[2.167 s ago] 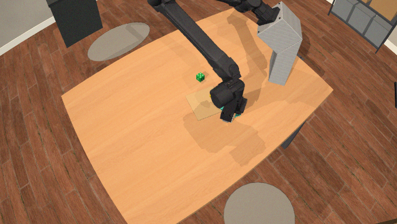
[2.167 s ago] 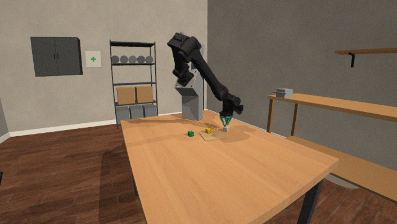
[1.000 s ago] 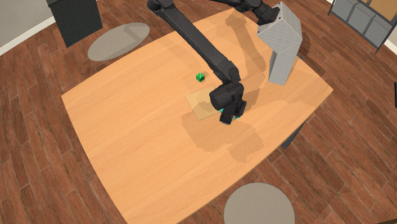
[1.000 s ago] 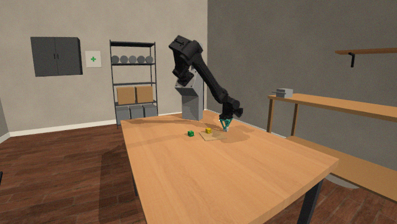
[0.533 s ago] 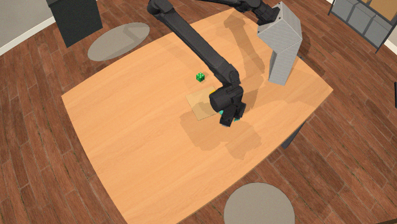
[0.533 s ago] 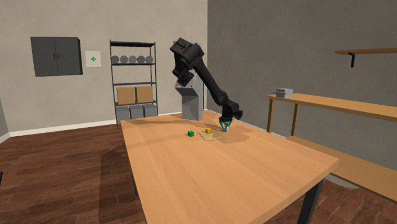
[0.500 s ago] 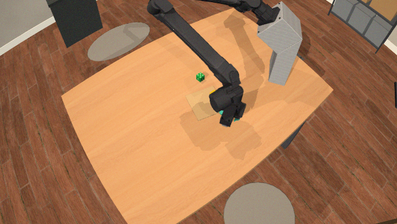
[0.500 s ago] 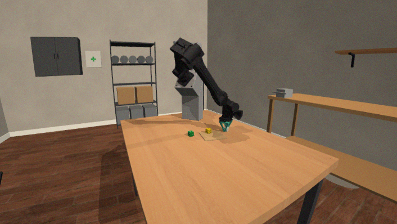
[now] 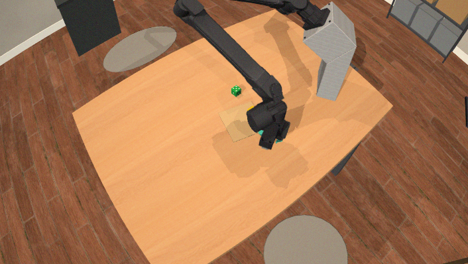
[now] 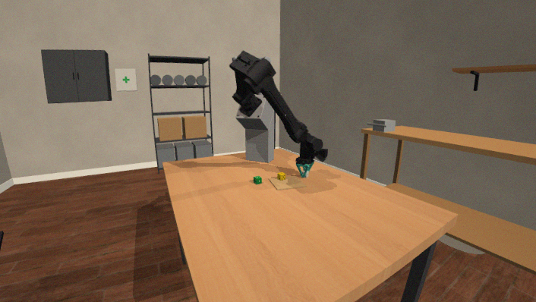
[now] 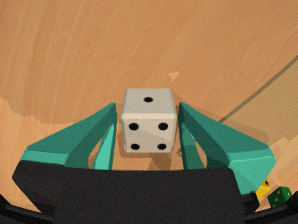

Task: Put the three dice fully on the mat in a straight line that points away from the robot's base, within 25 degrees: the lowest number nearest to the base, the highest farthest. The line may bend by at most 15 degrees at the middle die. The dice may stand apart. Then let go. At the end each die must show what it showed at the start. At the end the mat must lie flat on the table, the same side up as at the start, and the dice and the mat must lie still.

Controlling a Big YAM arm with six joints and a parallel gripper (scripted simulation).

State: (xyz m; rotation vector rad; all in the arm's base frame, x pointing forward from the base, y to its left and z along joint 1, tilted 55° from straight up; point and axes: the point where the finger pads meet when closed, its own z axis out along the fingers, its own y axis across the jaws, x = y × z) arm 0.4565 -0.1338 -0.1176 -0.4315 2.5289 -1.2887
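The white die lies right at my hand. Also, from my hand: yellow die (60 mm behind, 110 mm to the right, 10 mm above); green die (120 mm behind, 220 mm to the right); tan mat (20 mm behind, 130 mm to the right, 10 mm below).
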